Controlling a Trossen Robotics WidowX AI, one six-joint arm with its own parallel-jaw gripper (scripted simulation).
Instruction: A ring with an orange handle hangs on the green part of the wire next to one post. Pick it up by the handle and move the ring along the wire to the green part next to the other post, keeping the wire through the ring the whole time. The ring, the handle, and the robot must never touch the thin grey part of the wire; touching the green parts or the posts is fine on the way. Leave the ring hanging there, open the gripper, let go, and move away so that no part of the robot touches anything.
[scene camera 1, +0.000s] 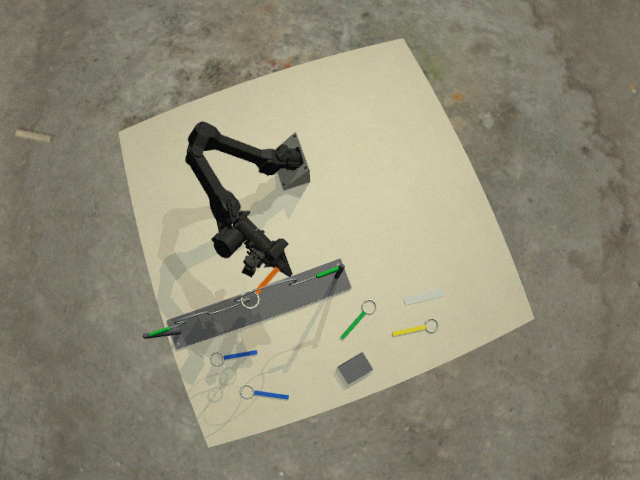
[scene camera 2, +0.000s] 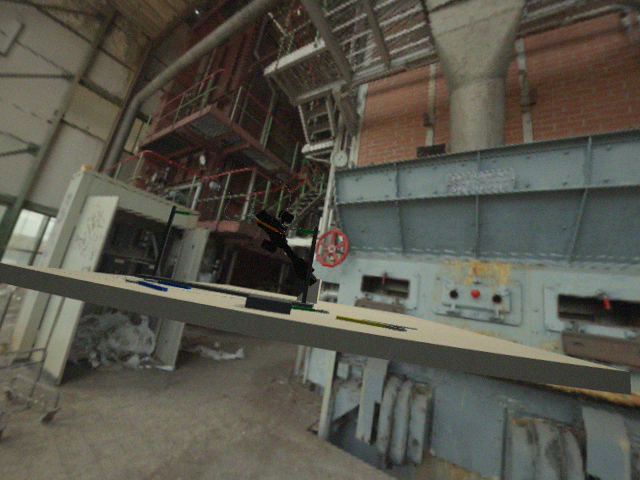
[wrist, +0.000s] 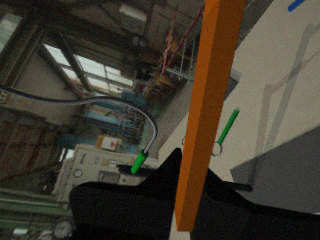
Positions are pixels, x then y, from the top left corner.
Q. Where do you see my gripper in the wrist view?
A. At 181, 153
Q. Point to my gripper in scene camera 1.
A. At 291, 275
